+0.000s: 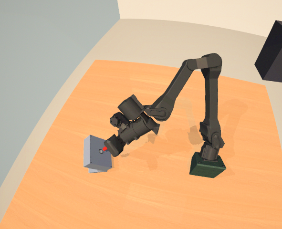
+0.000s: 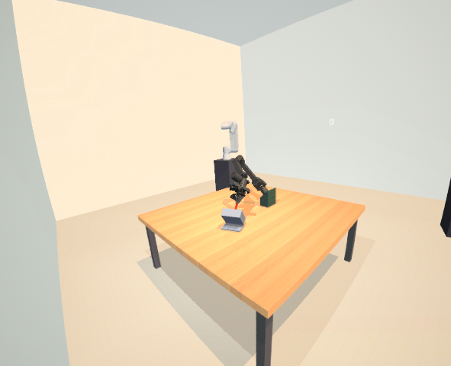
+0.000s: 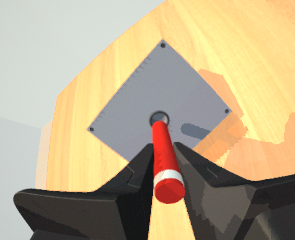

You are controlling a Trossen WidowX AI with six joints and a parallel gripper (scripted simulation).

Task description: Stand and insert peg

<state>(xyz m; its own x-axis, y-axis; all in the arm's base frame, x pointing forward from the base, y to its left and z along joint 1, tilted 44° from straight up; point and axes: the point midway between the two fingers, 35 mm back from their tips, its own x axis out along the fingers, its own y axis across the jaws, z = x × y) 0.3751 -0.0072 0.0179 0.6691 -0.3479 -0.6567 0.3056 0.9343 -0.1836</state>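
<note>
The grey sloped panel lies 70 mm ahead of my gripper tip, 60 mm below it and 20 mm to the left of it. From my gripper tip the other things lie so: red peg (10 mm behind, 10 mm above).
</note>
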